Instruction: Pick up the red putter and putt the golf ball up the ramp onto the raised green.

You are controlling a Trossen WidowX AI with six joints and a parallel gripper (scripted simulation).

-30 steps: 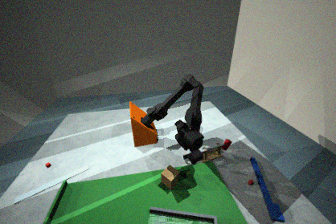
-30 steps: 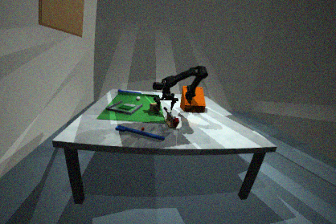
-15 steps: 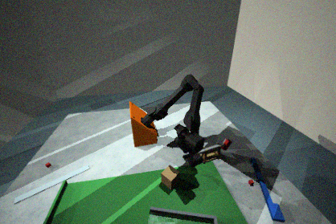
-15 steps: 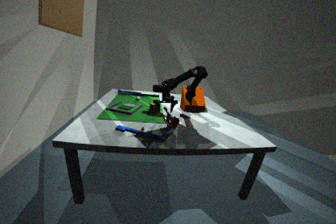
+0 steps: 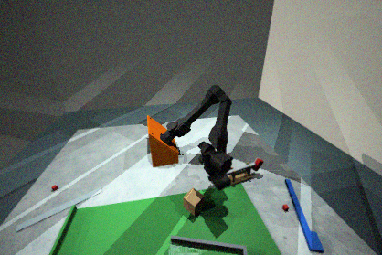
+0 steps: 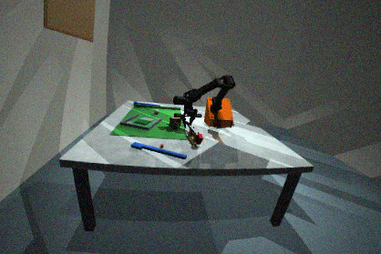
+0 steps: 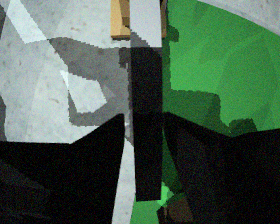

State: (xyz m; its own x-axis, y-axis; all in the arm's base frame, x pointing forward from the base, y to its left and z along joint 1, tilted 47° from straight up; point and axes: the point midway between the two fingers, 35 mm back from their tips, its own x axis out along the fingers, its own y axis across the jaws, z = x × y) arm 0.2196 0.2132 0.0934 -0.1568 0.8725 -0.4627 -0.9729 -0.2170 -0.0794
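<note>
My gripper tip is 12 cm to the left of the tan cube and 8 cm short of it. Also, from my gripper tip: wooden rack (13 cm to the left, 3 cm behind); red putter (11 cm to the left, 3 cm behind, 3 cm above); green mat (25 cm ahead, 24 cm to the right, 3 cm below).
</note>
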